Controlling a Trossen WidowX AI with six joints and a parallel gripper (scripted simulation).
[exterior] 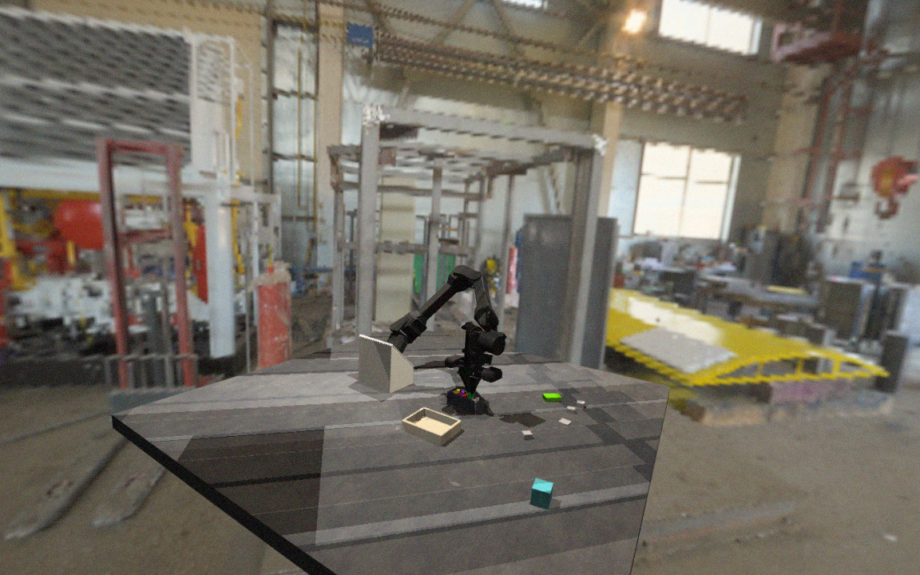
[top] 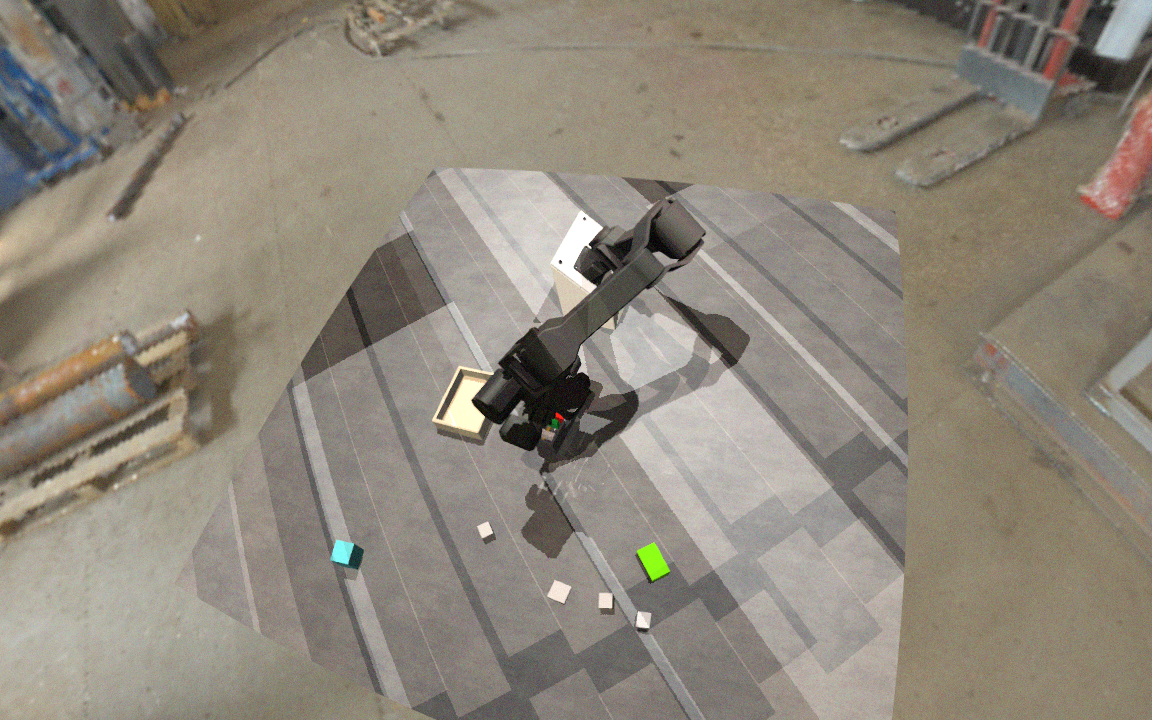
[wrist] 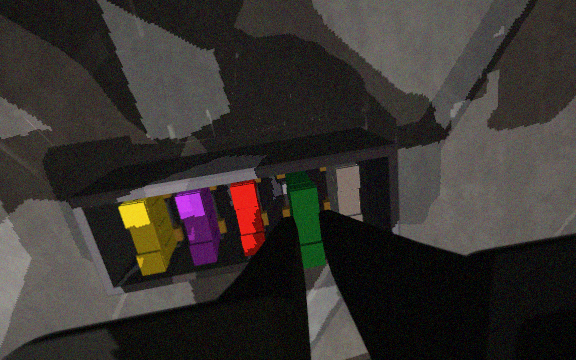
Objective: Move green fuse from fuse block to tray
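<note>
Right now the tray is 18 cm to the right of my gripper tip, 5 cm below it and 1 cm behind it. From my gripper tip the other things lie so: lime flat block (25 cm to the left, 17 cm ahead, 4 cm below); then cyan cube (36 cm ahead, 26 cm to the right, 3 cm below); then green fuse (1 cm below).
</note>
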